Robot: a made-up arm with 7 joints.
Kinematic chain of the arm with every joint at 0, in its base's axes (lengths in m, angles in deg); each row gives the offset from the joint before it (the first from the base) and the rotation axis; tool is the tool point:
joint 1: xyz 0 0 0.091 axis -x
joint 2: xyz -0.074 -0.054 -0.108 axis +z
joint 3: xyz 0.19 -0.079 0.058 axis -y
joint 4: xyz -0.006 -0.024 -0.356 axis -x
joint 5: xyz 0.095 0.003 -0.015 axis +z
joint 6: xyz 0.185 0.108 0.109 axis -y
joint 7: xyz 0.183 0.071 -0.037 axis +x
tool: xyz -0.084 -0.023 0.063
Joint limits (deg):
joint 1: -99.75..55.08
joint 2: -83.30..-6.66
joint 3: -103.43..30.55
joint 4: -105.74..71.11
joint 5: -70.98..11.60
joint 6: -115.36..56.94
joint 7: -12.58..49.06
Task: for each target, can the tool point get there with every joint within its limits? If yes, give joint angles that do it. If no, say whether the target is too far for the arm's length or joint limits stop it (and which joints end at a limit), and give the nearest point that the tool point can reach.
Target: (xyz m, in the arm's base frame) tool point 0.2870 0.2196 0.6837
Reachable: no: joint limits stop it (at a limit: joint 1, joint 2, joint 5, joint 7) | nearest point 0.0205 0.1893 0.4474 | short by 0.357 m
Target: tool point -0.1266 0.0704 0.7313
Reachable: no: joint limits stop it (at a limit: joint 1, joint 2, joint 3, joint 4, joint 5, joint 7) | nearest point -0.1286 0.1595 0.4918 | short by 0.256 m
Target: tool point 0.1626 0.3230 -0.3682
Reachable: yes | joints -66.64 -45.76 -39.90 -21.04 -4.66 -26.28 -5.96
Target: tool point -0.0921 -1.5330 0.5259
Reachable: no: too far | nearest point -0.0844 -0.9049 0.3477 | short by 0.653 m
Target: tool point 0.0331 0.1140 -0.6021
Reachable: yes | joints -63.24 -69.20 -11.68 46.13 -31.95 -25.22 25.49
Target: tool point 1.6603 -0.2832 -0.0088
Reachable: no: too far | nearest point 0.6896 -0.2856 -0.0097 | short by 0.971 m
